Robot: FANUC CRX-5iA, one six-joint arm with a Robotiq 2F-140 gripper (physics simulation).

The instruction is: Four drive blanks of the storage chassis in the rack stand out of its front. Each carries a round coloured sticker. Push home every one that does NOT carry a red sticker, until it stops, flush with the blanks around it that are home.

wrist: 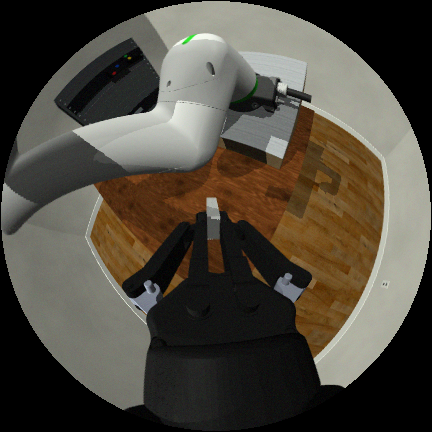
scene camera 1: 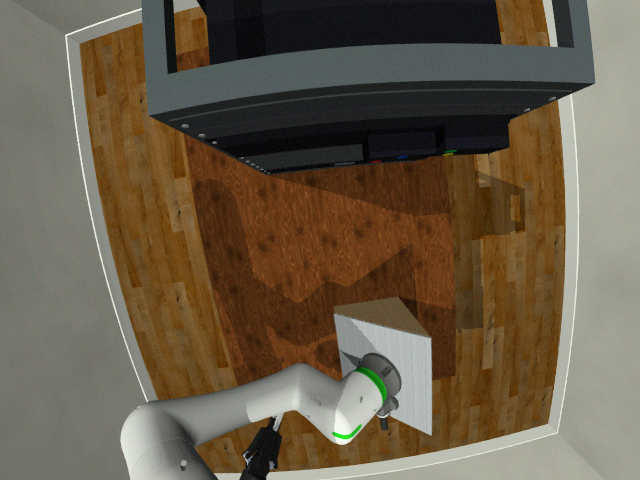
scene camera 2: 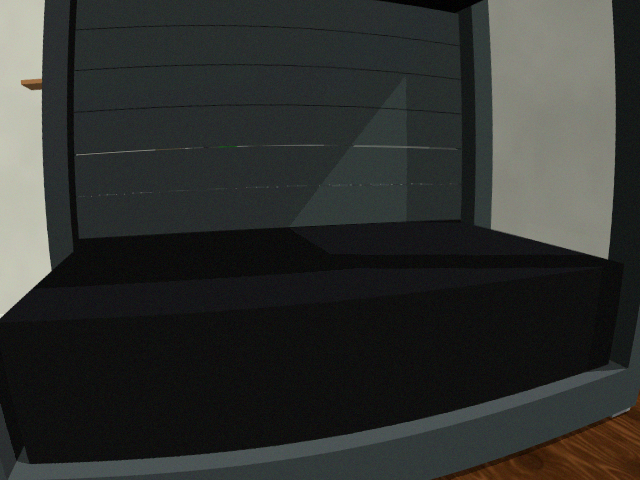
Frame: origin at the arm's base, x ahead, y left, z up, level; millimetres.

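Seen in the pictures: gripper, fingertip midpoint: (wrist: 210,206); arm's base at its link origin: (wrist: 242,89) (scene camera 1: 380,374).
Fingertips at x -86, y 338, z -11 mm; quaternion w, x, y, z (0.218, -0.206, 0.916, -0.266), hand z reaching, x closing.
Offsets run from my fingertips to a thing's top centre. "spot": to the spot under its first point. Level surfaces: height alone.
The rack (scene camera 1: 361,64) (scene camera 2: 476,129) holds the dark storage chassis, whose front faces the arm. On that front a red sticker {260 mm up, 682 mm ahead, 354 mm right} (scene camera 1: 376,161) (wrist: 114,73), a blue sticker {288 mm up, 679 mm ahead, 390 mm right} (scene camera 1: 401,157) (wrist: 117,66), a green sticker {316 mm up, 674 mm ahead, 459 mm right} (scene camera 1: 450,151) (wrist: 125,56) and a yellow sticker {spot: 288 mm up, 673 mm ahead, 465 mm right} (scene camera 1: 448,153) (wrist: 129,58) show. The blanks are dark and seen steeply or small; how far each stands out cannot be told. My gripper (scene camera 1: 277,422) (wrist: 210,206) is shut with nothing between its pale fingertips. It is far from the rack, beside the arm's own links.
The arm's base stands on a grey pedestal (scene camera 1: 413,382) (wrist: 250,131) over the brown mat {172 mm down} (scene camera 1: 310,232) (wrist: 175,200). The arm's white link (scene camera 1: 206,413) (wrist: 120,145) bends round between gripper and rack. Pale walls surround the wooden floor (scene camera 1: 516,289) (wrist: 350,240).
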